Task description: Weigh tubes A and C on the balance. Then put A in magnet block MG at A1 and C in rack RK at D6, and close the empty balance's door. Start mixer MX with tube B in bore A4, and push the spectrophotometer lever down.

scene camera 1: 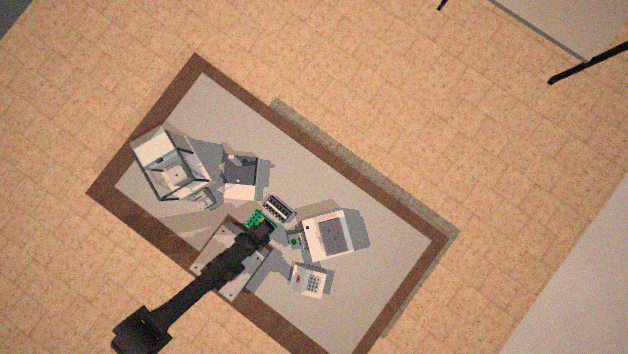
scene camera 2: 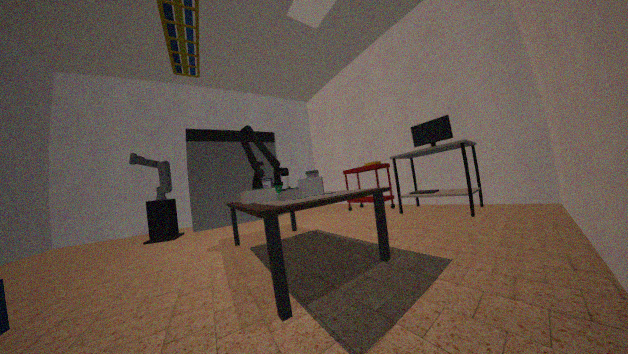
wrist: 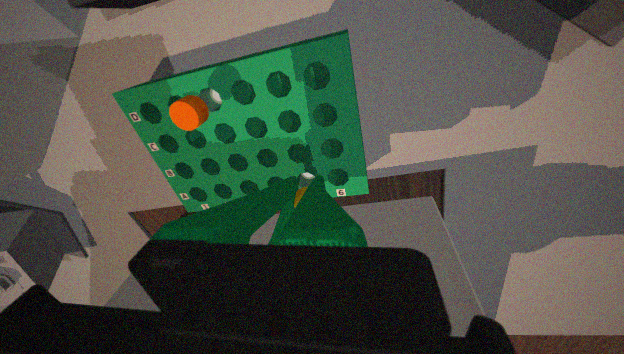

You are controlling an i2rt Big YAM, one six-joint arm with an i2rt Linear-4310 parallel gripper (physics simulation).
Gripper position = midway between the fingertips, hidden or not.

I see my gripper (wrist: 308, 185), a PRINT button (wrist: 42, 236) and a grey instrument (scene camera 1: 327, 234).
